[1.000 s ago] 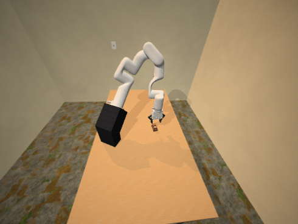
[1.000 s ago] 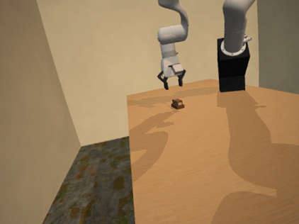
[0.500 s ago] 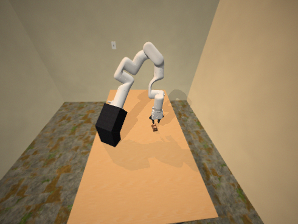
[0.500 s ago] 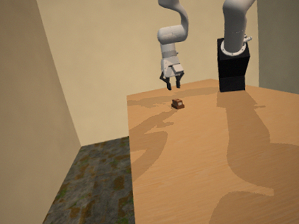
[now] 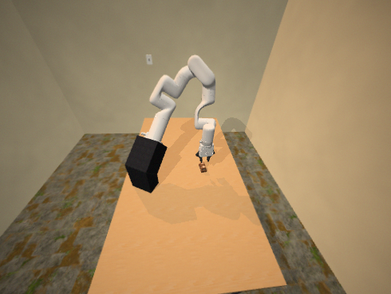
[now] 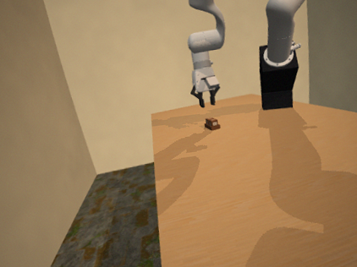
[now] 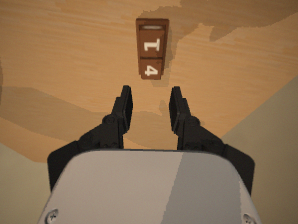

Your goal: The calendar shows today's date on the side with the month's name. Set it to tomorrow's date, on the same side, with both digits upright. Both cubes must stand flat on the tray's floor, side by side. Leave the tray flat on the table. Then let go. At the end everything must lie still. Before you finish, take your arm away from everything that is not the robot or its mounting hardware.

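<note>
My hand is 9 cm above the brown digit cube.
</note>
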